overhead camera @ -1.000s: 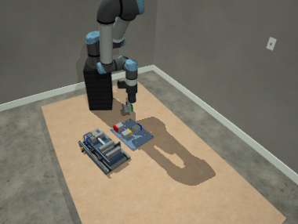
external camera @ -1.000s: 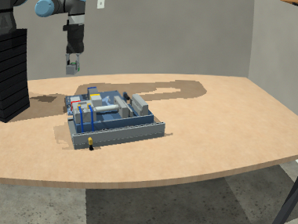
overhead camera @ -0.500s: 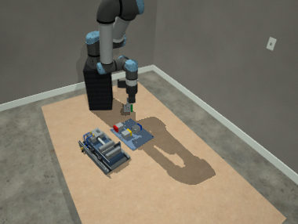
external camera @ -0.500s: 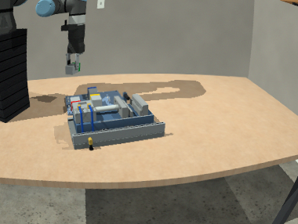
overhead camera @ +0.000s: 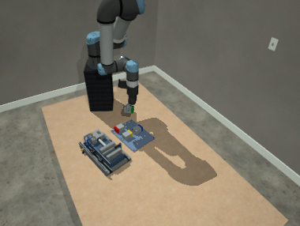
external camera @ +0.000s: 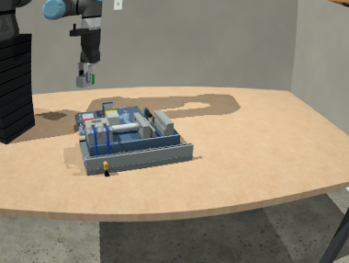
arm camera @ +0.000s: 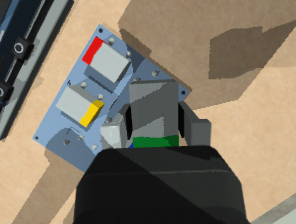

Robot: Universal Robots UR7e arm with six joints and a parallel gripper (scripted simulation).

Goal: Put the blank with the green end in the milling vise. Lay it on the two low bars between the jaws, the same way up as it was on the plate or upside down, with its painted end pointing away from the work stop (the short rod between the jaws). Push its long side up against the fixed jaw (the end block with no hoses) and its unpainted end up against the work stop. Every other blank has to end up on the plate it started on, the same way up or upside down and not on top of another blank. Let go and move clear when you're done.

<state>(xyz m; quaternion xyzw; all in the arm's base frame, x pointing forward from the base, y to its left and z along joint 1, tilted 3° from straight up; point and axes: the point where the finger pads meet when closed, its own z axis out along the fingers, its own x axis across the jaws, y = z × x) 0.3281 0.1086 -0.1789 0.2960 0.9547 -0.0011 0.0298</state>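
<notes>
The green-ended blank lies 20 mm below my hand. Also, from my hand: yellow-ended blank 110 mm ahead, 60 mm to the right, 140 mm below; red-ended blank 30 mm ahead, 90 mm to the right, 140 mm below; blue-ended blank 90 mm ahead, 30 mm to the left, 140 mm below.
</notes>
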